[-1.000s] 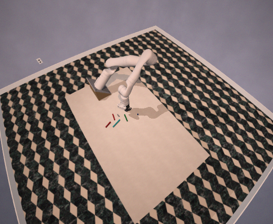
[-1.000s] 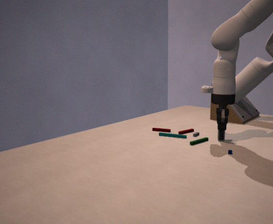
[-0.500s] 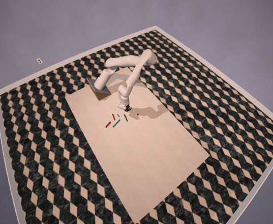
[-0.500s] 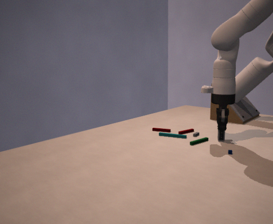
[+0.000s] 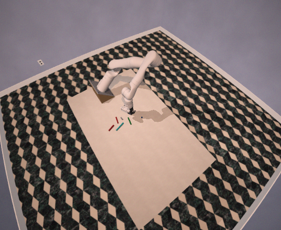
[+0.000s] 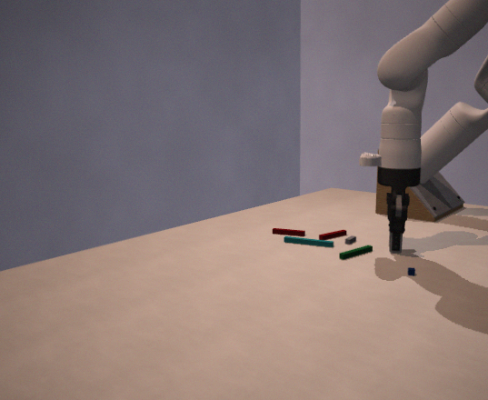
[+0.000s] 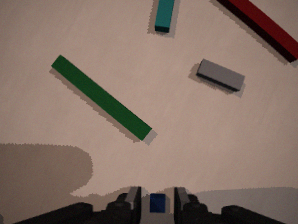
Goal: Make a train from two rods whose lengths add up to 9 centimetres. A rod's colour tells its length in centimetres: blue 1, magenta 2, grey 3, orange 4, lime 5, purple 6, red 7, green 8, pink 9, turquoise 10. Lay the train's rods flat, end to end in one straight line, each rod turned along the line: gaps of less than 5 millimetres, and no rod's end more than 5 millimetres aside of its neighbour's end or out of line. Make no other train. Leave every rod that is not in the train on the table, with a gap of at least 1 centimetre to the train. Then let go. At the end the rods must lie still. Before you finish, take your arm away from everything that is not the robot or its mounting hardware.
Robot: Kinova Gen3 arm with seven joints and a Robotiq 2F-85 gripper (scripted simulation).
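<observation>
My hand is 6 cm short of the green rod, 5 cm to the left of it and 1 cm above it. From my hand the other things lie so: turquoise rod (5 cm ahead, 16 cm to the right, 1 cm below); then grey rod (1 cm behind, 9 cm to the right, 1 cm below); then red rod (3 cm behind, 14 cm to the right, 1 cm below).
</observation>
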